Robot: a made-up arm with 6 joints. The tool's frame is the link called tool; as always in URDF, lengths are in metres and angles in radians.
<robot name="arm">
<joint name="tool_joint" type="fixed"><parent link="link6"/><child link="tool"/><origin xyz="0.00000 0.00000 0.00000" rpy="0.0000 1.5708 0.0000"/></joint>
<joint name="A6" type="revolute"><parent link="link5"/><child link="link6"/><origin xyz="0.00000 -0.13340 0.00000" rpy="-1.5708 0.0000 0.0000"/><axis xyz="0 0 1"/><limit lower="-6.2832" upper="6.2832" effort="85" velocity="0.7"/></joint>
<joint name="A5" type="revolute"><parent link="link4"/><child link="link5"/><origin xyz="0.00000 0.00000 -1.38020" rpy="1.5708 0.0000 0.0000"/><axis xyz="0 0 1"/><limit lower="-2.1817" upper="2.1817" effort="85" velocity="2.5"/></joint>
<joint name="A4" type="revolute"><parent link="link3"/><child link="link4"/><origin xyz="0.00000 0.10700 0.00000" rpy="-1.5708 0.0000 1.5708"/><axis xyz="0 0 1"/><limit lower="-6.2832" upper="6.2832" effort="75" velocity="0.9"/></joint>
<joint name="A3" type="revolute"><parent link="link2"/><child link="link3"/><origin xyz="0.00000 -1.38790 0.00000" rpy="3.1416 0.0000 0.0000"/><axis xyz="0 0 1"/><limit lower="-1.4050" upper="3.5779" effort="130" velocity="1.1"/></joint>
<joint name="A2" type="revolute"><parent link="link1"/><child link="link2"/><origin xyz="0.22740 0.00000 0.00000" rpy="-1.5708 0.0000 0.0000"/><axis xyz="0 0 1"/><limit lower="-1.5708" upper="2.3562" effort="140" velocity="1.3"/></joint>
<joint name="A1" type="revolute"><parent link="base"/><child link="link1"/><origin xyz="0.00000 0.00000 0.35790"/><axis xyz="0 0 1"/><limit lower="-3.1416" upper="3.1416" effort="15" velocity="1.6"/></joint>
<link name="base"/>
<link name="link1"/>
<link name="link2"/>
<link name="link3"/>
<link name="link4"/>
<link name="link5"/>
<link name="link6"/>
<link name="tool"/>
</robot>
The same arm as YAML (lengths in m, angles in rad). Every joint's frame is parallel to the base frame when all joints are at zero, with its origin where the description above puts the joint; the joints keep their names.
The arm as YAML. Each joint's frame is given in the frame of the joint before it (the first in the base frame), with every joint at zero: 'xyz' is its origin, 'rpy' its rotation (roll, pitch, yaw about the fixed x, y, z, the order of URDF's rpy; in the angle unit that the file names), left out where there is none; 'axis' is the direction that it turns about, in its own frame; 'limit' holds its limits. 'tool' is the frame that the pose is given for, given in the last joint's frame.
units:
  length: m
  angle: rad
joints:
  - name: A1
    type: revolute
    origin:
      xyz: [0.0, 0.0, 0.3579]
    axis: "+z"
    limit:
      lower: -3.1416
      upper: 3.1416
  - name: A2
    type: revolute
    origin:
      xyz: [0.2274, 0.0, 0.0]
    axis: "+y"
    limit:
      lower: -1.5708
      upper: 2.3562
  - name: A3
    type: revolute
    origin:
      xyz: [0.0, 0.0, 1.3879]
    axis: "-y"
    limit:
      lower: -1.405
      upper: 3.5779
  - name: A4
    type: revolute
    origin:
      xyz: [0.0, 0.0, 0.107]
    axis: "-x"
    limit:
      lower: -6.2832
      upper: 6.2832
  - name: A5
    type: revolute
    origin:
      xyz: [1.3802, 0.0, 0.0]
    axis: "-y"
    limit:
      lower: -2.1817
      upper: 2.1817
  - name: A6
    type: revolute
    origin:
      xyz: [0.1334, 0.0, 0.0]
    axis: "-x"
    limit:
      lower: -6.2832
      upper: 6.2832
tool:
  origin:
    xyz: [0.0, 0.0, 0.0]
    rpy: [0.0, 0.0, 0.0]

